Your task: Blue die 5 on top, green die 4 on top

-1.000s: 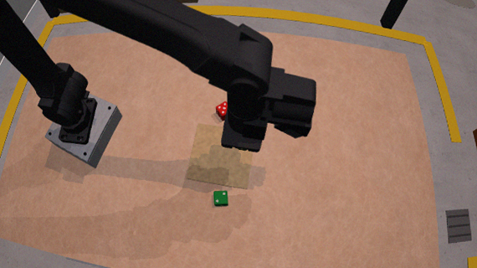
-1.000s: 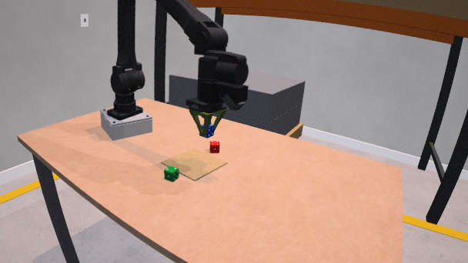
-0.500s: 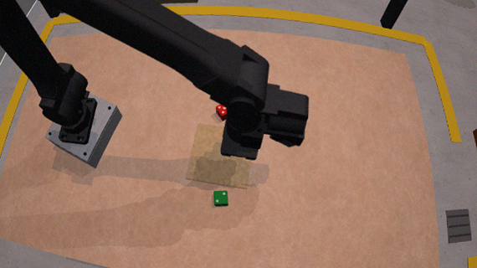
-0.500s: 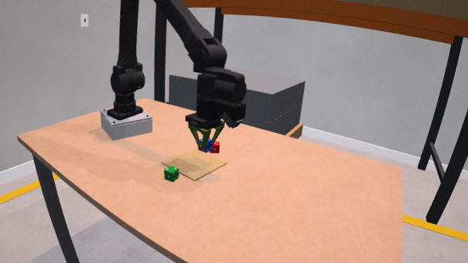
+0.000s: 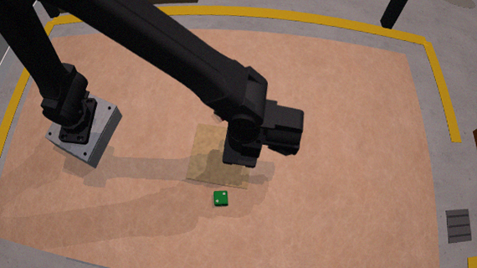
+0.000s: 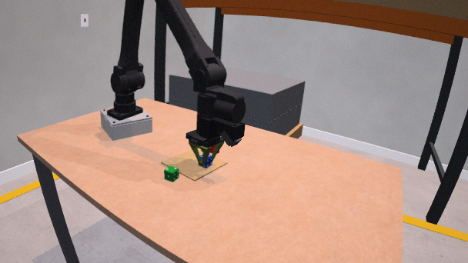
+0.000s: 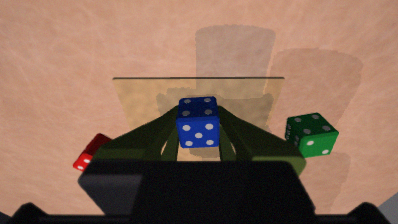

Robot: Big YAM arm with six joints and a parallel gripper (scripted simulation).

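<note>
My hand is right at the blue die. The rest, counted from my hand: tan mat (40 mm behind, 20 mm below); then green die (100 mm to the right, 40 mm behind, 10 mm below); then red die (110 mm to the left, 40 mm behind, 10 mm below).
</note>
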